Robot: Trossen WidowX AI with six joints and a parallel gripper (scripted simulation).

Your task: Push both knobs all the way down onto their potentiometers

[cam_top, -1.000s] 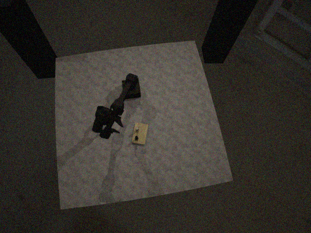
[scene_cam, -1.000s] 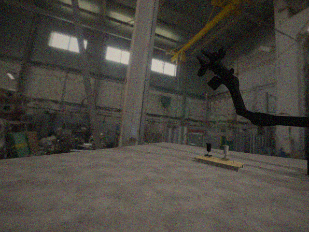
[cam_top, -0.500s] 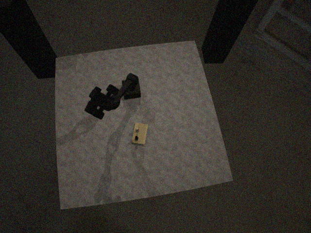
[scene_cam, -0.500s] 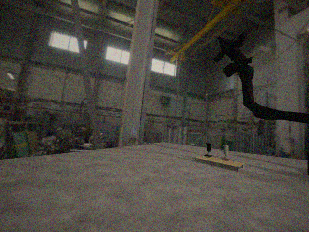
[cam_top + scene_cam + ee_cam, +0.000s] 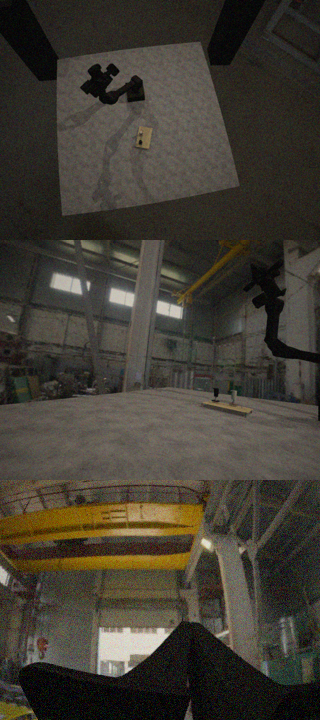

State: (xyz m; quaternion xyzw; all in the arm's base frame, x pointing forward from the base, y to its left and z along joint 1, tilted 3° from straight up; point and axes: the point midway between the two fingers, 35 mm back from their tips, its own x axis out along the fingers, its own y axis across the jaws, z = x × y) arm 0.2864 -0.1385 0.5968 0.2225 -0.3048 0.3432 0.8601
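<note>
My gripper tip is now 60 mm short of the white knob, 130 mm to the right of it and 650 mm above it. From my gripper tip the other things lie so: dark knob (130 mm ahead, 120 mm to the left, 650 mm below).
</note>
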